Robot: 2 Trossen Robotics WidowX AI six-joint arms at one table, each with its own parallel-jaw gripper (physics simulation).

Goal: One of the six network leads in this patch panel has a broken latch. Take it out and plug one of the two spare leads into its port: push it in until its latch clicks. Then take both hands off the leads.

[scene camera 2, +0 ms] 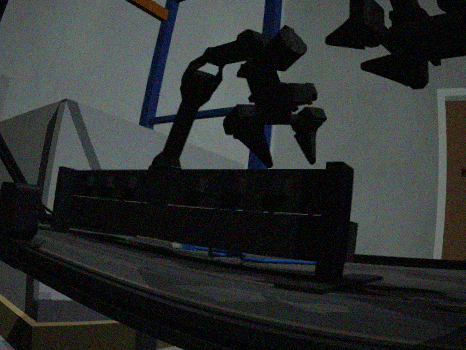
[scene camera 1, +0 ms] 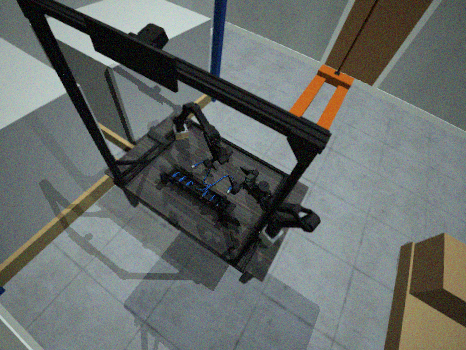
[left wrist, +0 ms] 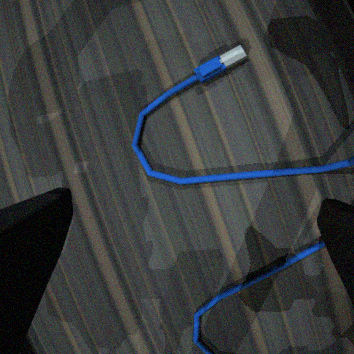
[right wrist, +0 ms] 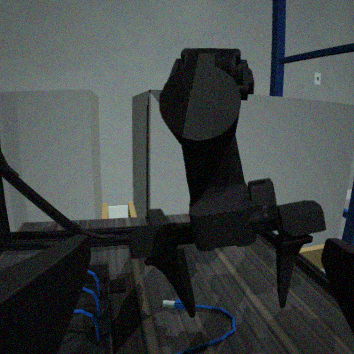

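Where they show: left gripper, fingertip midpoint: [scene camera 2: 293,165] [scene camera 1: 222,166] [left wrist: 200,206] [right wrist: 236,311]; right gripper, fingertip midpoint: [scene camera 2: 344,54] [scene camera 1: 234,171] [right wrist: 209,250]; left arm's base, link origin: [scene camera 1: 180,128]; right arm's base, link origin: [scene camera 1: 272,231].
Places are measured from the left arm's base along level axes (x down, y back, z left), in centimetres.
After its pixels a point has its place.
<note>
The black patch panel [scene camera 1: 194,190] [scene camera 2: 200,227] stands on the table, with short blue leads [scene camera 1: 176,175] [right wrist: 93,294] along it; a broken latch cannot be made out. One spare lead [scene camera 1: 198,164] @[z 3.4, x 6.0, y -31.7 cm] [left wrist: 227,176] [right wrist: 233,322] @[z 12.7, x 6.3, y -32.9 cm] lies curved on the table; its blue plug with a clear tip shows in the left wrist view [left wrist: 217,65] @[z 17.2, x 5.6, y -57.6 cm]. The other spare lead [scene camera 1: 229,189] [left wrist: 270,275] lies nearer the right arm. My left gripper [scene camera 2: 292,164] @[z 14.3, x -9.2, y -48.1 cm] [left wrist: 200,206] @[z 14.3, x -9.2, y -48.1 cm] [right wrist: 236,311] @[z 14.3, x -9.2, y -48.1 cm] is open and empty, pointing down above the spare leads. My right gripper [scene camera 1: 239,181] [scene camera 2: 345,53] @[z 14.4, x -24.0, y -62.6 cm] is open and empty, raised beside the panel.
A black frame [scene camera 1: 240,102] @[z -7.9, x -97.1, y -91.4 cm] rises over the table [scene camera 2: 165,285] @[z -10.1, x 6.9, y -81.3 cm]. The left arm [scene camera 1: 202,120] @[z 5.8, x -36.3, y -32.9 cm] [right wrist: 212,165] @[z 10.4, x -23.7, y -46.9 cm] reaches across in front of the right wrist camera. Boxes [scene camera 1: 440,270] and an orange pallet jack [scene camera 1: 307,95] stand on the floor beyond the table.
</note>
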